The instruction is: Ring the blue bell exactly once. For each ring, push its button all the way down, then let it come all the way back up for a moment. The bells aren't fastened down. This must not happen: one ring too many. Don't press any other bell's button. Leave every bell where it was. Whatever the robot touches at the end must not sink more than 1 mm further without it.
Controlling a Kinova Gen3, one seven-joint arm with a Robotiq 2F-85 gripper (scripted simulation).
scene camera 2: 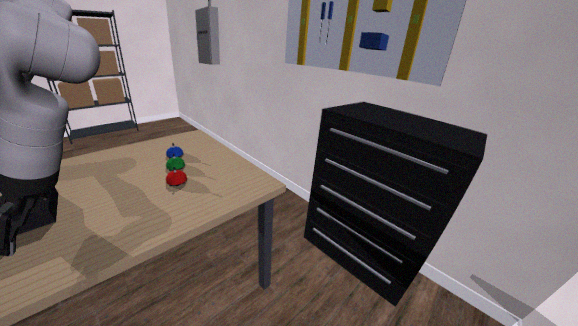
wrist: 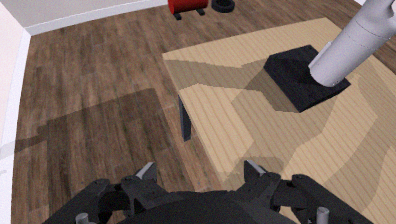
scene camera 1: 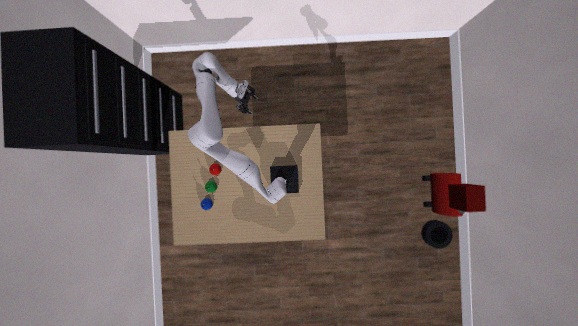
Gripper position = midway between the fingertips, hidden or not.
Observation:
In view: the gripper [scene camera 2: 22, 231].
The gripper also shows in the wrist view [wrist: 200, 171].

